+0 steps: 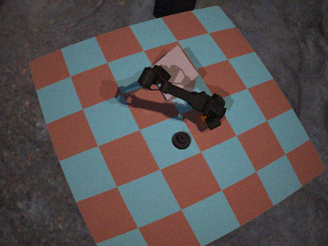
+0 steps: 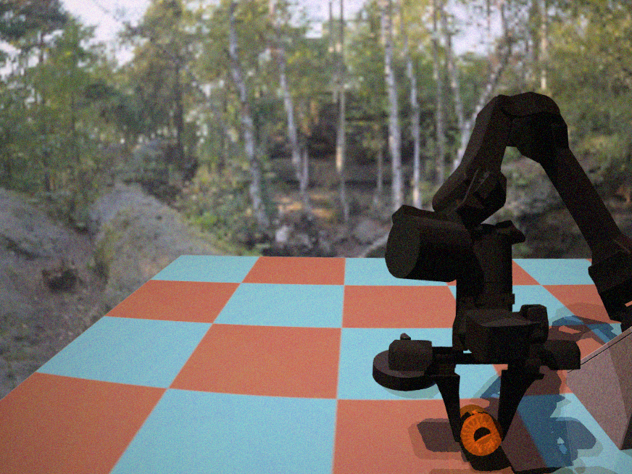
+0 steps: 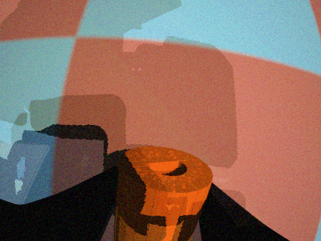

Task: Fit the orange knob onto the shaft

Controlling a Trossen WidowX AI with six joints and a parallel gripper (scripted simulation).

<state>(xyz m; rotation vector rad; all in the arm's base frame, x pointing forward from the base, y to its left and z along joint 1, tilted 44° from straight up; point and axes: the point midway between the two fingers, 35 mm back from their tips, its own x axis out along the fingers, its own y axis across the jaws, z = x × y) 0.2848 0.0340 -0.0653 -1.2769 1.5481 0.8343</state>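
Now: gripper tip 190 mm to the left of the dark pedestal and 30 mm short of it. From my gripper tip the other things lie so: orange knob (20 mm to the right).
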